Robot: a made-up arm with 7 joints.
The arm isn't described. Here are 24 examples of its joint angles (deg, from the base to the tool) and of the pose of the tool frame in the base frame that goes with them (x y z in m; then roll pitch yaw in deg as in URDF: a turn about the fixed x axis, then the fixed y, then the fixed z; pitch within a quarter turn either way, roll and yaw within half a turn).
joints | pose
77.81 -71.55 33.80 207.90 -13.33 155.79 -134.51 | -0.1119 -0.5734 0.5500 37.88 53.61 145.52
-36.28 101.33 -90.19 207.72 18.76 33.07 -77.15 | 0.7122 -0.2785 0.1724 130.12 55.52 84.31
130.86 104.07 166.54 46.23 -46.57 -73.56 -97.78 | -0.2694 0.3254 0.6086 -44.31 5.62 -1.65
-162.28 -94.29 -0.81 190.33 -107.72 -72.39 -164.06 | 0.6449 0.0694 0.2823 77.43 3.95 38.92
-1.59 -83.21 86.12 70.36 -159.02 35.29 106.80 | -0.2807 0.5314 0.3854 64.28 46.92 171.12
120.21 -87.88 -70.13 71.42 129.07 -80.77 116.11 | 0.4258 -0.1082 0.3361 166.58 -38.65 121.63
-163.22 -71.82 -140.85 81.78 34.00 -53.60 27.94 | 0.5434 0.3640 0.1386 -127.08 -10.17 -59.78
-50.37 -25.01 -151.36 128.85 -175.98 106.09 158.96 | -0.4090 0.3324 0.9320 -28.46 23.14 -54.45
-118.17 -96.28 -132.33 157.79 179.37 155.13 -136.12 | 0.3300 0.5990 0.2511 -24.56 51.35 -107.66
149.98 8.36 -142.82 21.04 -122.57 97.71 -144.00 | 0.3396 -0.0541 0.4572 -60.18 -28.04 -161.08
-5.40 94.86 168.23 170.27 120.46 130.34 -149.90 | 0.6940 -0.1909 0.2747 -108.42 20.38 129.07
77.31 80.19 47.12 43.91 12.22 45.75 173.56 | -0.2743 0.2191 0.0517 93.63 -44.52 -20.31
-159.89 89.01 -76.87 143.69 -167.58 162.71 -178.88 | -0.6613 -0.1712 0.3398 75.70 19.06 53.58
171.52 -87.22 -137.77 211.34 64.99 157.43 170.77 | 0.5784 -0.0339 0.4596 109.14 38.02 -130.61
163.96 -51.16 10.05 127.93 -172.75 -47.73 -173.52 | 0.1496 -0.1300 0.9325 4.07 -50.35 -1.36
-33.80 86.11 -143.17 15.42 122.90 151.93 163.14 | 0.0106 -0.3185 0.4886 99.90 16.83 39.96
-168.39 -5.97 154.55 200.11 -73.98 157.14 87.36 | 0.0048 -0.0997 0.9215 -149.95 12.08 -174.24
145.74 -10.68 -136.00 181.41 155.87 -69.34 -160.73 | 0.2407 -0.1002 0.9341 -62.28 -63.80 -130.92
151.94 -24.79 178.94 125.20 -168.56 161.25 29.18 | 0.3611 -0.2232 0.8653 -65.85 -70.11 41.74
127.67 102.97 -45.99 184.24 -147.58 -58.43 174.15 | -0.3651 0.5201 0.0312 164.28 -19.27 144.00
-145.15 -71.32 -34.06 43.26 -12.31 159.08 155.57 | 0.0339 0.1856 0.5195 134.30 -30.65 65.20
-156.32 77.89 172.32 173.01 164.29 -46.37 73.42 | -0.5645 -0.3182 0.6444 -15.62 -27.82 89.26
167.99 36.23 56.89 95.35 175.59 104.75 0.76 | -0.6127 -0.2363 0.6930 25.45 0.64 -138.43
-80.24 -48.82 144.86 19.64 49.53 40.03 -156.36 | 0.1371 0.1807 0.1306 -135.20 -11.37 159.25
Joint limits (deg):
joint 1: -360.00..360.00
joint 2: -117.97..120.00
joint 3: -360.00..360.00
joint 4: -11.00..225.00
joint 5: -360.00..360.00
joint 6: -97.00..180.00
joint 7: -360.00..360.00
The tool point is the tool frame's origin. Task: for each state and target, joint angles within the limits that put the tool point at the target. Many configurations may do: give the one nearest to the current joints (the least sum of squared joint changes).
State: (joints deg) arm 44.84 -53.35 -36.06 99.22 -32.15 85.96 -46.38
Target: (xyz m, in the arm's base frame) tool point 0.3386 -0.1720 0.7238
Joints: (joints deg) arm 56.21 -37.29 -46.09 79.60 -31.47 87.50 -46.38
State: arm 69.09 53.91 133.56 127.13 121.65 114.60 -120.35
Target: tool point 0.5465 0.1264 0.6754
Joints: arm 22.43 62.79 140.41 169.11 121.77 153.03 -120.35
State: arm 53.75 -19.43 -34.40 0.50 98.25 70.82 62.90
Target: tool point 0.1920 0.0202 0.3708
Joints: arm 36.86 -28.86 -49.11 3.59 98.73 64.61 62.90
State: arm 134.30 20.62 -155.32 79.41 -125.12 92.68 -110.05
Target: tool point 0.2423 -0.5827 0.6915
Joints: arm 113.46 -18.49 -170.97 93.74 -128.54 85.98 -110.05
